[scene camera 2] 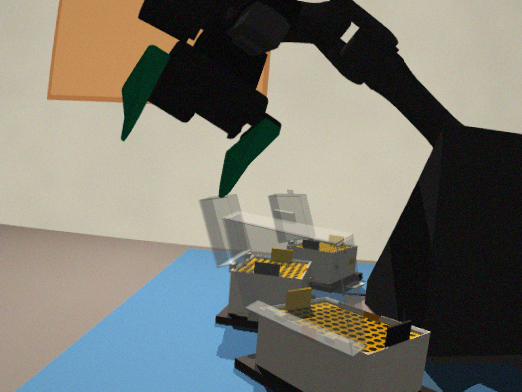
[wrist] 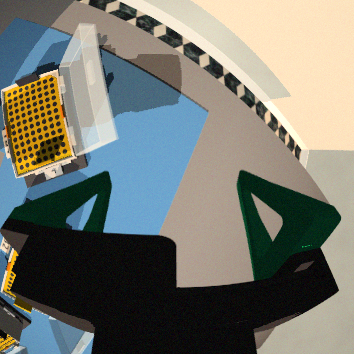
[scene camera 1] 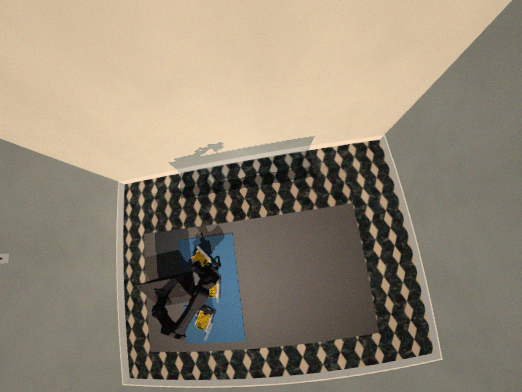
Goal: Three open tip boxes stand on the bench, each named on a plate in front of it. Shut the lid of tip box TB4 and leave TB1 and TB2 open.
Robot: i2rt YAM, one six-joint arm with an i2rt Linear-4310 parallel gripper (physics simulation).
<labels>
same spot on blue mat: (scene camera 2: 167,328) = (scene camera 1: 226,270)
</labels>
